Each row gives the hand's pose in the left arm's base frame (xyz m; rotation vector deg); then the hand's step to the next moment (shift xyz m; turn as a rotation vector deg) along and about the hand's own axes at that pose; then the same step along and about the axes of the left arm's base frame.
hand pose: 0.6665 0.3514 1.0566 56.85 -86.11 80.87
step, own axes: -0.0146 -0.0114 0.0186 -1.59 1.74 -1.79
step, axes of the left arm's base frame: 0.0148 -0.0191 -0.0103 -0.99 1.90 -2.04
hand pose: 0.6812 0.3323 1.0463 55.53 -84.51 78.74
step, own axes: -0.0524 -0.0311 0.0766 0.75 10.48 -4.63
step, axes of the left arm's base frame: 0.0391 -0.0801 -0.0405 -9.74 5.52 -2.55
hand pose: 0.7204 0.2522 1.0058 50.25 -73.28 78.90
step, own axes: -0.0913 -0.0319 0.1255 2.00 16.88 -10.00
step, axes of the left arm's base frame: 0.0351 -0.1431 -0.0583 -15.54 11.54 -3.79
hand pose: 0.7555 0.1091 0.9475 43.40 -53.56 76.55
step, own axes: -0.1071 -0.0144 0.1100 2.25 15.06 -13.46
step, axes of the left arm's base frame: 0.0016 -0.1475 -0.0448 -13.31 14.52 -5.02
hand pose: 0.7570 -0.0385 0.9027 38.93 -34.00 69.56
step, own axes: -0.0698 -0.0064 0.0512 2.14 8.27 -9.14
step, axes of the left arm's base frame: -0.0138 -0.0838 -0.0180 -6.99 9.85 -3.26
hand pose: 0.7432 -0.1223 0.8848 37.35 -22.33 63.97
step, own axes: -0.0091 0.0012 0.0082 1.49 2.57 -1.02
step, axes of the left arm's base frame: -0.0045 -0.0114 0.0011 -1.79 2.44 0.85
